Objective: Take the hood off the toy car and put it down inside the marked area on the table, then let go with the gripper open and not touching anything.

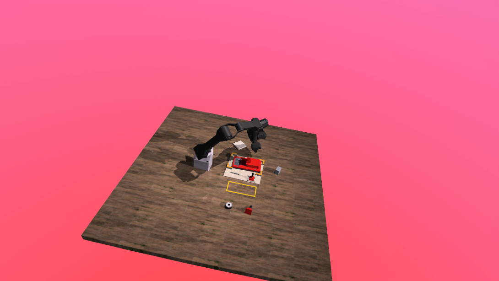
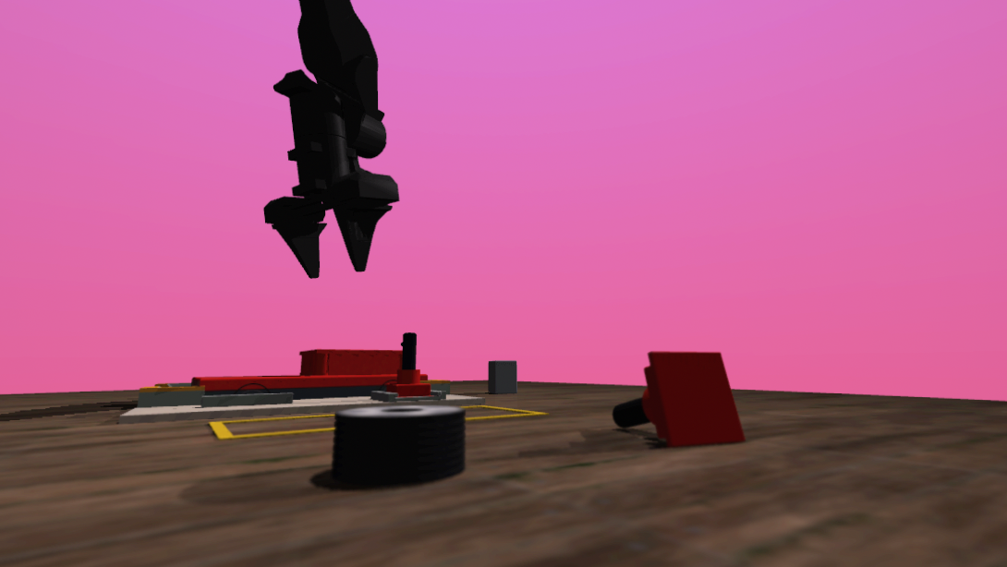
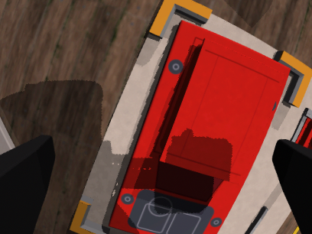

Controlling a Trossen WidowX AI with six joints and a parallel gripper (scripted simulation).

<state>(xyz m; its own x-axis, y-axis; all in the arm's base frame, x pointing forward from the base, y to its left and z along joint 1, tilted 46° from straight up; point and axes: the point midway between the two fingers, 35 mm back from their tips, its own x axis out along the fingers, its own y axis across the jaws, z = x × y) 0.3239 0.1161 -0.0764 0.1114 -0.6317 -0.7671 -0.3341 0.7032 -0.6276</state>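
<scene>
Right now the red hood is 10 mm ahead of my gripper tip, 50 mm to the right of it and 100 mm below it. Round my gripper tip: grey cube 200 mm ahead, 50 mm to the right, 120 mm below; then black wheel 80 mm behind, 420 mm to the right, 130 mm below; then white flat plate 120 mm behind, 150 mm to the left, 130 mm below.
</scene>
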